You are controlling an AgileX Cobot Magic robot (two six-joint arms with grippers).
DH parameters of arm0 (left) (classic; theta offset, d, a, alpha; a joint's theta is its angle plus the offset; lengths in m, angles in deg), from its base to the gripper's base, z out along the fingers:
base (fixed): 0 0 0 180
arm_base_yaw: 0 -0.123 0 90
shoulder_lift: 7.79 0 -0.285 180
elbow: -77.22 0 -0.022 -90
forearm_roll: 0 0.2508 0 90
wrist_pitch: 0 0 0.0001 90
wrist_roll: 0 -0.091 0 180
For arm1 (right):
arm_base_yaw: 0 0.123 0 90
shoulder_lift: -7.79 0 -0.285 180
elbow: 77.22 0 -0.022 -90
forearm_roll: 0 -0.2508 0 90
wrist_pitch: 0 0 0.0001 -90
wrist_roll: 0 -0.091 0 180
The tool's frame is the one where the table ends.
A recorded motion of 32 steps. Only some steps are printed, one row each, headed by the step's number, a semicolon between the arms.
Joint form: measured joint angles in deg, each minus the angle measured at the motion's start. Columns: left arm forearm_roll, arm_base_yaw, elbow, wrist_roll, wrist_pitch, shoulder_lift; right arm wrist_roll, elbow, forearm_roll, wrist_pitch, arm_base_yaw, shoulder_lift.
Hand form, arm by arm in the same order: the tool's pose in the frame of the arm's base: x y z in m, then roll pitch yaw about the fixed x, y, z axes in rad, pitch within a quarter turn. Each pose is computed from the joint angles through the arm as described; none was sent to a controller.
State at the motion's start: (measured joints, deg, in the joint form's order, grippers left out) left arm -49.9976 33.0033 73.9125 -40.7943 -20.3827 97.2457; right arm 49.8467 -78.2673 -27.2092 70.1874 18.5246 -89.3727
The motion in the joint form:
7: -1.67 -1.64 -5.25 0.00 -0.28 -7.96; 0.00 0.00 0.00 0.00 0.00 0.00
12: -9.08 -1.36 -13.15 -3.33 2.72 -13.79; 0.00 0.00 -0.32 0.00 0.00 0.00
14: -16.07 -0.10 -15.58 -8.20 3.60 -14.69; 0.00 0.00 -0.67 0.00 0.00 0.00
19: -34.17 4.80 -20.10 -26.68 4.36 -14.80; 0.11 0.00 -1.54 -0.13 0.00 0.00
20: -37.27 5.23 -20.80 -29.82 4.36 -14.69; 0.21 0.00 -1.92 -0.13 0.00 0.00
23: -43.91 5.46 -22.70 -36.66 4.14 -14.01; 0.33 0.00 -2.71 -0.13 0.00 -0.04
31: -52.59 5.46 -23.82 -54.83 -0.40 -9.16; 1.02 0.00 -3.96 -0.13 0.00 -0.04
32: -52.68 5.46 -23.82 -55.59 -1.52 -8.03; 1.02 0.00 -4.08 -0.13 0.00 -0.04
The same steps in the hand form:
7: 0.2935 -0.2085 0.3173 -2.6154 1.0059 2.8791; 0.2812 0.1355 0.3219 2.9809 0.4963 -2.0983
12: 0.2685 -0.1934 0.3127 -2.5019 0.9929 3.0219; 0.2811 0.1359 0.3221 2.9762 0.4999 -2.1012
14: 0.2593 -0.1965 0.3074 -2.4382 0.9781 3.0679; 0.2810 0.1364 0.3224 2.9709 0.5039 -2.1044
19: 0.2365 -0.2152 0.2902 -2.4105 0.9857 2.9977; 0.2809 0.1375 0.3230 2.9605 0.5155 -2.1105
20: 0.2344 -0.2167 0.2869 -2.4069 0.9857 2.9928; 0.2808 0.1380 0.3233 2.9557 0.5201 -2.1121
23: 0.2324 -0.2172 0.2754 -2.4133 0.9741 2.9808; 0.2806 0.1390 0.3237 2.9443 0.5289 -2.1175
31: 0.2361 -0.2279 0.2479 -2.5759 1.0164 2.7148; 0.2802 0.1406 0.3246 2.9320 0.5453 -2.1160
32: 0.2368 -0.2305 0.2422 -2.5787 1.0058 2.6914; 0.2802 0.1408 0.3247 2.9301 0.5466 -2.1172

